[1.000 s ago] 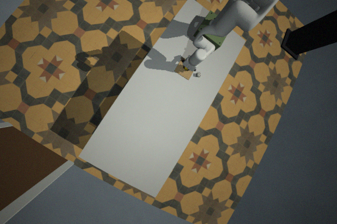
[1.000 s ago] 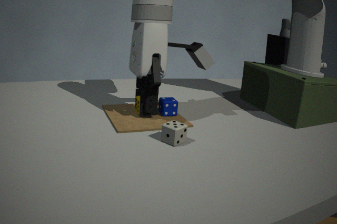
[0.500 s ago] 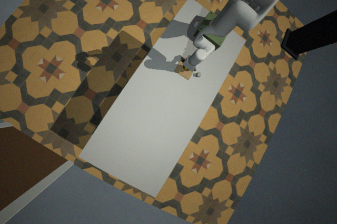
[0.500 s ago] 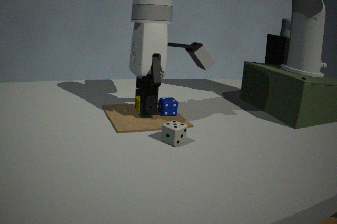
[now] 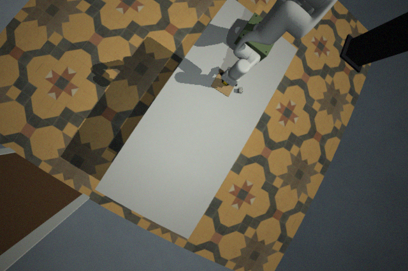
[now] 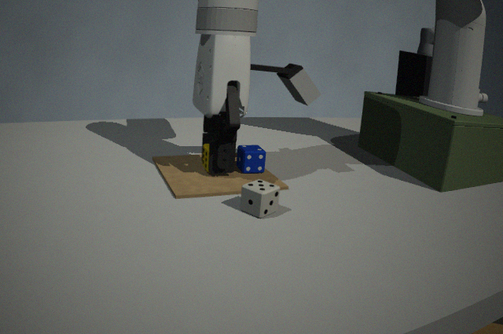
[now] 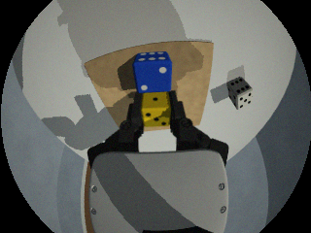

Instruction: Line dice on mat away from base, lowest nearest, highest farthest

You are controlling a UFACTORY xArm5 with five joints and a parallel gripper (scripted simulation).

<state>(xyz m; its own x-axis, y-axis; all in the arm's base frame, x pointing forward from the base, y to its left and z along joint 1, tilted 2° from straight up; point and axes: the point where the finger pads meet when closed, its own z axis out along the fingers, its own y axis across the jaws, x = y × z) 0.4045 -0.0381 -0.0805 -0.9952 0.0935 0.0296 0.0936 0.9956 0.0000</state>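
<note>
Now: hand 1 cm above the yellow die. Also, from my hand: white die 12 cm to the left, 1 cm below; blue die 4 cm behind, 1 cm below; tan mat 3 cm below.
</note>
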